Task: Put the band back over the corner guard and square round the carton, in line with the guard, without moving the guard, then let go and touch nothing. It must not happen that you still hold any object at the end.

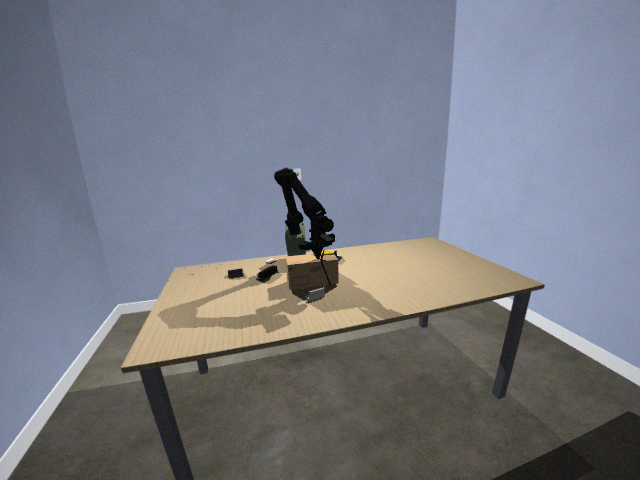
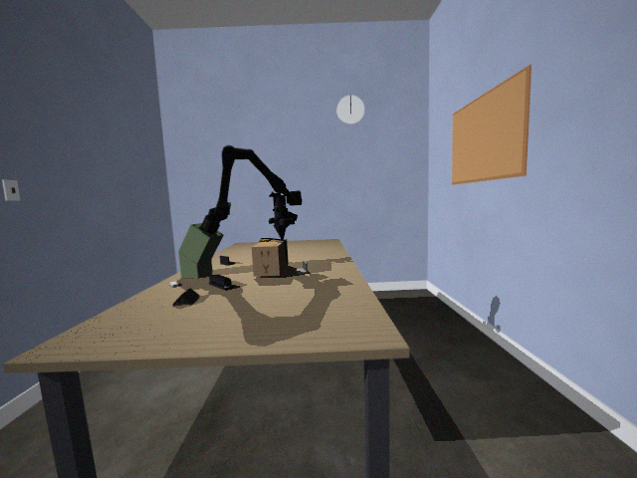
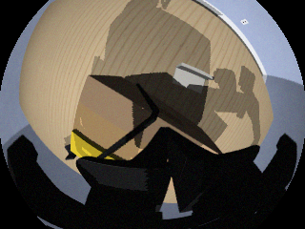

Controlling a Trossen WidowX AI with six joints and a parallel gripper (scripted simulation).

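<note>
Right now the brown carton is 11 cm below my hand, 5 cm behind it and 2 cm to the right of it. The rest, counted from my hand: white piece 44 cm behind, 18 cm to the right, 18 cm below.
</note>
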